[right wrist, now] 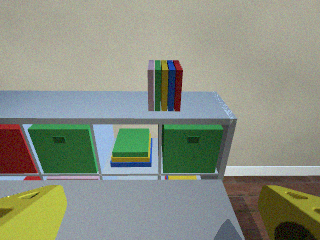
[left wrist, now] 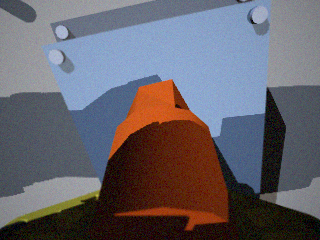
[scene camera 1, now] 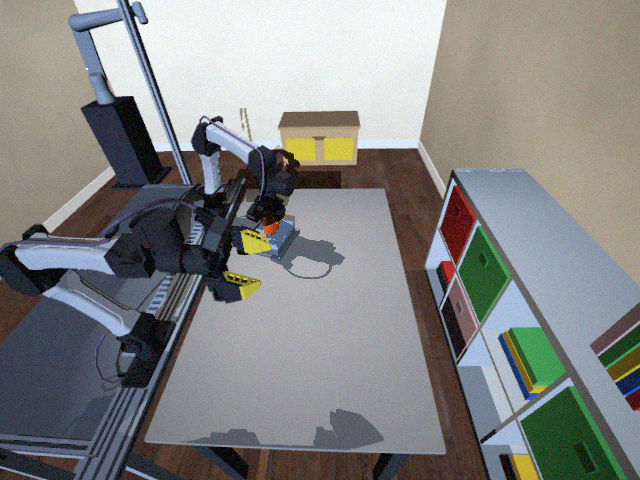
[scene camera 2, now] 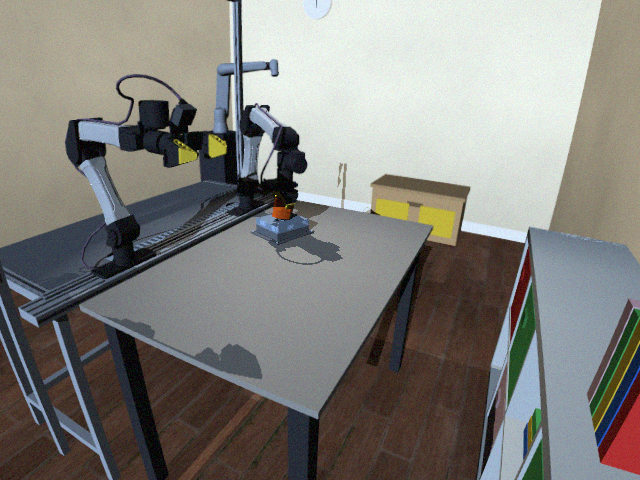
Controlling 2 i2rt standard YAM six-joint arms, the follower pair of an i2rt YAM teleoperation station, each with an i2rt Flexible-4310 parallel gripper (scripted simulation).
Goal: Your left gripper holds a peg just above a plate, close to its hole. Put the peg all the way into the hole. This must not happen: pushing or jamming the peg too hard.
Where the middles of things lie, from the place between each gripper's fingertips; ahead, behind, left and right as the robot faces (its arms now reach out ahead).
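Orange peg (left wrist: 163, 169), 2 cm below my left hand. Blue plate (left wrist: 219, 63), 1 cm behind my left hand, 7 cm below it.
Orange peg, 490 mm to the left of my right hand (scene camera 1: 266, 263), 100 mm behind it, 290 mm below it. Blue plate, 500 mm to the left of my right hand, 110 mm behind it, 350 mm below it.
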